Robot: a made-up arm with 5 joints.
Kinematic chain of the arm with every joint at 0, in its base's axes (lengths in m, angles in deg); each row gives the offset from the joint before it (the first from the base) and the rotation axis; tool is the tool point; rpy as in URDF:
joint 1: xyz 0.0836 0 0.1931 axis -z
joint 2: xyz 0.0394 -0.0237 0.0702 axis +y
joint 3: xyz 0.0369 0 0.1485 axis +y
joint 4: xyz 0.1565 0 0.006 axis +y
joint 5: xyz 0.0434 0.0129 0 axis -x
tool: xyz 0 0 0 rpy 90 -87.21 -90
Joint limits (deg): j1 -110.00..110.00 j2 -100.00..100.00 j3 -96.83..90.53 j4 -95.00..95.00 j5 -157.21..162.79
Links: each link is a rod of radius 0.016 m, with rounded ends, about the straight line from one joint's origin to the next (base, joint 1, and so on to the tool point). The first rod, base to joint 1, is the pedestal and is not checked.
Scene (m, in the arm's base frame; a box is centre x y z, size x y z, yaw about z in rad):
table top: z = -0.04
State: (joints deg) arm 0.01 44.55 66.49 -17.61 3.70
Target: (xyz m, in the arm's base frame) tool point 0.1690 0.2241 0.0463
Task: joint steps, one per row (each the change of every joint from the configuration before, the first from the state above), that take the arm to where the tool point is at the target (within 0.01 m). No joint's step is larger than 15 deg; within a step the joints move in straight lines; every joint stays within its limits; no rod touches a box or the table.
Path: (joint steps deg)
1: -14.35 8.19 -14.00 -0.80 0.00
2: -14.34 8.19 -14.01 -0.79 0.00
3: -14.35 8.19 -14.00 -0.80 0.00
4: -14.34 8.19 -14.00 -0.80 0.00
5: -14.35 8.19 -14.01 -0.79 0.00

